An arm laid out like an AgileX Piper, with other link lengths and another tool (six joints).
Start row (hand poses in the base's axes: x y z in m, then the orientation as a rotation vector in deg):
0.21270, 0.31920, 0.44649, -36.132, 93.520, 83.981
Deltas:
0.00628, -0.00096, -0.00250, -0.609, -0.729, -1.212
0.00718, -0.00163, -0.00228, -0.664, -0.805, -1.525
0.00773, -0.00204, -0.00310, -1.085, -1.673, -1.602
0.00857, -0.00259, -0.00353, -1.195, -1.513, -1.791
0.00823, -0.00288, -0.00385, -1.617, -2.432, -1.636
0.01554, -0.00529, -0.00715, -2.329, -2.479, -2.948
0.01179, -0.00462, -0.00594, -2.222, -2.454, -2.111
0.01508, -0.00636, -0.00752, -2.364, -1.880, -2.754
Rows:
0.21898, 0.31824, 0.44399, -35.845, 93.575, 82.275
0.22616, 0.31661, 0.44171, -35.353, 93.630, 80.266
0.23389, 0.31457, 0.43861, -35.554, 93.318, 77.448
0.24246, 0.31198, 0.43508, -35.543, 93.206, 74.501
0.25069, 0.30910, 0.43123, -36.413, 92.599, 70.902
0.26623, 0.30381, 0.42408, -36.558, 92.561, 65.814
0.27802, 0.29919, 0.41814, -37.309, 92.253, 61.440
0.29310, 0.29283, 0.41062, -37.302, 92.552, 56.776

